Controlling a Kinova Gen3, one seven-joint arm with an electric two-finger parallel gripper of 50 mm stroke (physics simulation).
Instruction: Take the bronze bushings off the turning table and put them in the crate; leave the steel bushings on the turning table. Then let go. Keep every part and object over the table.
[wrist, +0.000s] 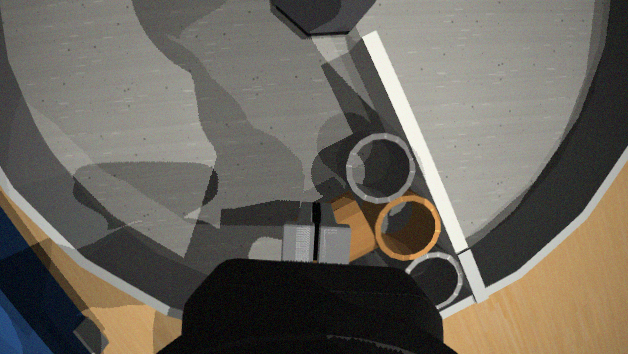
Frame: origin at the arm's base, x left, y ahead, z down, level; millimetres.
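Seen in the pictures: gripper, fingertip midpoint: (315, 222).
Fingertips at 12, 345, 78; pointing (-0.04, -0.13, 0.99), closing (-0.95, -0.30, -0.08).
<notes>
Pixels of each thing's top centre, then the offset from my fingertips to it, as dx, dy, dz. "*": a spot on its surface instead. Level surfaces: height alone.
- turning table, surface spot: (510, 100) * -147, +34, +36
- second bronze bushing, middle of its top: (408, 228) -50, -18, -2
- blue crate, surface spot: (20, 300) * +227, -17, +46
- white bar, surface spot: (417, 142) * -64, +29, -4
- dark hub, surface spot: (325, 15) * -37, +111, +28
- wooden table, its level: dz +89
My gripper (315, 222) is shut with nothing between its fingers, low over the turning table (510, 100). A bronze bushing (359, 230) lies on its side immediately right of the fingers, partly hidden by them; whether they touch it I cannot tell. A second bronze bushing (379, 228) stands upright to its right. A steel bushing (349, 169) stands upright above that one in the view, and another steel bushing (459, 279) stands below it, partly hidden by the gripper body. Part of the blue crate (20, 300) shows at the lower left; its inside is mostly out of view.
A white bar (417, 142) runs across the turning table, just right of the upright bushings. A dark hub (325, 15) stands at the top middle. The turning table has a dark border with a pale outer edge. The wooden table (575, 280) shows at the lower right.
</notes>
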